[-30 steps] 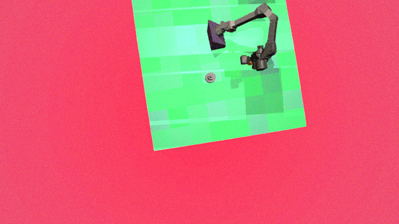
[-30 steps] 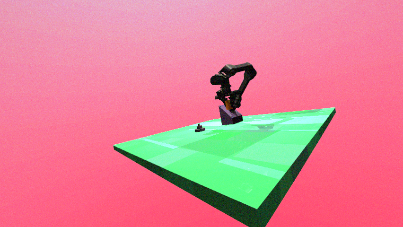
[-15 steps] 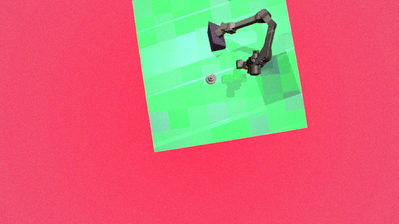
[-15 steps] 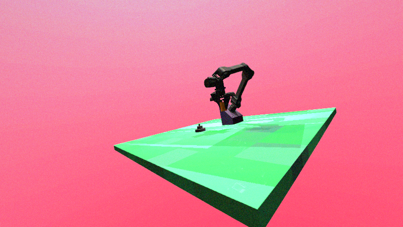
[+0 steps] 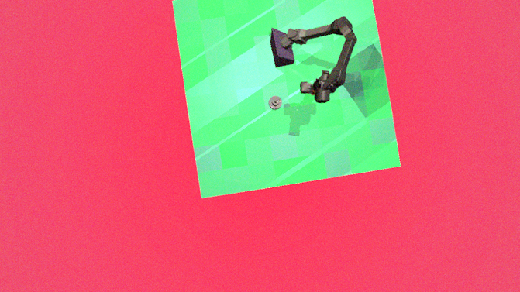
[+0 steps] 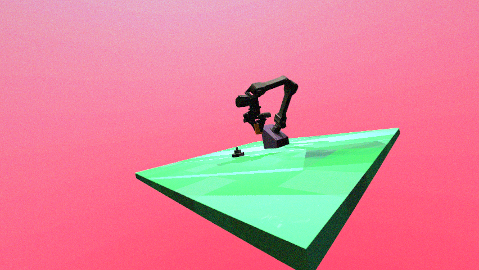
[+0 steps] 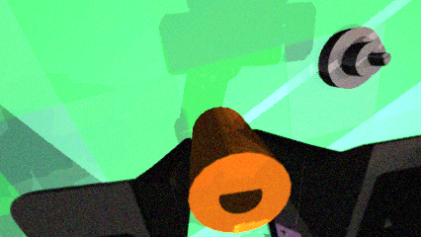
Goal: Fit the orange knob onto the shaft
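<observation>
My gripper tip is now 10 mm short of the dark pedestal, 220 mm to the left of it and 100 mm above it. From my gripper tip the other things lie so: orange knob 20 mm above.
</observation>
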